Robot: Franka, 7 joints.
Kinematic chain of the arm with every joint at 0, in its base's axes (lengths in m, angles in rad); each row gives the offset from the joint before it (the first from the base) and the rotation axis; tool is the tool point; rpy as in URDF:
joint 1: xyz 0 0 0.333 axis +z
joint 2: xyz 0 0 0 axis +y
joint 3: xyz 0 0 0.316 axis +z
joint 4: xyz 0.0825 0 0 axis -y
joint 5: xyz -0.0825 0 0.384 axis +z
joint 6: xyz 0 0 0 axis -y
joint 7: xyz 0.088 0 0 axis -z
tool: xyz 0 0 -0.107 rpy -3.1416 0 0
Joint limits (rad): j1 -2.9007..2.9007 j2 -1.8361..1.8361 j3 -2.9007..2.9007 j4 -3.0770..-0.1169 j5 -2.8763..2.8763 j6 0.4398..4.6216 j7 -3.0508..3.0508
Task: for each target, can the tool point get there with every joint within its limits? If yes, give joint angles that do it. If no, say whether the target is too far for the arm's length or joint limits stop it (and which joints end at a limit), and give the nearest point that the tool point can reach.
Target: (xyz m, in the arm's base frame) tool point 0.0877 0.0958 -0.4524
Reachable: no: joint limits stop it (at a limit: joint 2) | nearest point 0.1055 0.1152 -0.3454 | short by 0.110 m
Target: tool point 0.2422 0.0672 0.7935
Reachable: yes | joints -1.7950 -1.5585 0.2048 -2.1782 -1.6055 3.5502 -2.3095
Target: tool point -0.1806 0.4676 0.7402
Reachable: yes | joints 0.3917 -0.3995 1.4979 -1.6829 -1.7196 1.1513 0.6390
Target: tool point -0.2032 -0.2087 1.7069
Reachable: no: too far | nearest point -0.1241 -0.1275 1.1722 | short by 0.547 m
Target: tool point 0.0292 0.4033 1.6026
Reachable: no: too far | nearest point 0.0188 0.2597 1.1504 | short by 0.475 m
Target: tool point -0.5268 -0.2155 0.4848
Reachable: yes | joints -1.2754 -0.2871 -1.3592 -2.0757 1.8252 2.6598 -1.9350
